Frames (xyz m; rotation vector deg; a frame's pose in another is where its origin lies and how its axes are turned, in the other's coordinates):
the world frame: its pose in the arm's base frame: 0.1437 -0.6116 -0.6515 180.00 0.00 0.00
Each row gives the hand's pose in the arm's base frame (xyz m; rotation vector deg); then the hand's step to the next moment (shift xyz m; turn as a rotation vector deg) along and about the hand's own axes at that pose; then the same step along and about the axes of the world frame.
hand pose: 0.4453 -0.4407 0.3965 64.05 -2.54 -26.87
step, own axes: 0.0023 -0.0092 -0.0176 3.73 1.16 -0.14
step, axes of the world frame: 0.0036 -0.0109 0.0164 3.80 0.91 -0.21
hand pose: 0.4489 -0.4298 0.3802 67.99 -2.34 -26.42
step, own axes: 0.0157 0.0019 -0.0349 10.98 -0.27 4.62
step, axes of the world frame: 0.0242 -0.0256 0.0150 8.62 8.19 0.74
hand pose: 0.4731 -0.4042 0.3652 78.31 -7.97 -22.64
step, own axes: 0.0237 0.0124 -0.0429 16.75 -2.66 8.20
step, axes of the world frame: 0.0382 -0.0331 -0.0001 12.35 13.89 3.08
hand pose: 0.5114 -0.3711 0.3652 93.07 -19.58 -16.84
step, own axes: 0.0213 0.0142 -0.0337 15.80 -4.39 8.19
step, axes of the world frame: 0.0321 -0.0216 -0.0172 11.55 13.39 4.81
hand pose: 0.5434 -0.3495 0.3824 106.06 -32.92 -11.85
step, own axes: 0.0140 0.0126 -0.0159 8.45 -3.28 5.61
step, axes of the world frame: 0.0151 -0.0034 -0.0192 5.94 7.96 3.87
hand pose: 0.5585 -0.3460 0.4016 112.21 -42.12 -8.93
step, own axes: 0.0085 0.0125 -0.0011 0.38 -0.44 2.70
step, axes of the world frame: 0.0020 0.0079 -0.0128 -0.60 2.14 1.63
